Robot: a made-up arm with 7 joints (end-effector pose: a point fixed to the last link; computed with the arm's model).
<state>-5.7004 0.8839 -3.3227 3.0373 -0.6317 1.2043 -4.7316</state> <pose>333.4 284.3 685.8 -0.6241 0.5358 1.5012</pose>
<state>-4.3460 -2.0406 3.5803 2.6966 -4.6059 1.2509 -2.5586</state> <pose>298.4 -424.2 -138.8 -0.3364 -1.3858 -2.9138</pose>
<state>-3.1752 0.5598 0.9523 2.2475 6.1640 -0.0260 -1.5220</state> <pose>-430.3 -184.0 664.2 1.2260 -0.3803 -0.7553</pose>
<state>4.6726 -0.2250 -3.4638 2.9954 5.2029 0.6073 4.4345</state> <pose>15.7 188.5 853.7 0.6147 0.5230 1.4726</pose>
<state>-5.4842 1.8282 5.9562 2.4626 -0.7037 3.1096 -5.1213</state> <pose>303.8 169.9 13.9 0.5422 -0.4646 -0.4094</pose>
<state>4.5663 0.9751 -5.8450 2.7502 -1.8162 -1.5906 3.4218</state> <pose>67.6 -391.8 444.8 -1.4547 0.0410 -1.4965</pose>
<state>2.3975 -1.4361 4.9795 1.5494 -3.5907 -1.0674 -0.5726</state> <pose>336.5 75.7 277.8 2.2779 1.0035 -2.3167</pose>
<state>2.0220 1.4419 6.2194 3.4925 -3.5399 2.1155 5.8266</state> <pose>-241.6 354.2 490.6 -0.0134 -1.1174 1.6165</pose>
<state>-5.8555 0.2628 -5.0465 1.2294 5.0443 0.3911 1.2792</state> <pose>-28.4 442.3 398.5 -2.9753 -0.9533 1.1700</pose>
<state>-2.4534 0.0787 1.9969 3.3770 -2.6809 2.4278 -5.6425</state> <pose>-203.4 1.8 664.2 -2.8229 -0.3155 2.4262</pose>
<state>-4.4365 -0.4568 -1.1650 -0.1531 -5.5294 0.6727 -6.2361</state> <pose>22.6 79.8 131.2 -2.6718 0.8951 0.2644</pose>
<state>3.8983 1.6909 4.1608 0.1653 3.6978 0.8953 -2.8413</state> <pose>-49.0 168.6 356.0 0.3836 -0.5241 -2.2616</pose>
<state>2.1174 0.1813 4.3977 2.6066 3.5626 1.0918 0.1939</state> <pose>88.0 111.3 868.0 -0.0938 -0.5804 0.8117</pose>
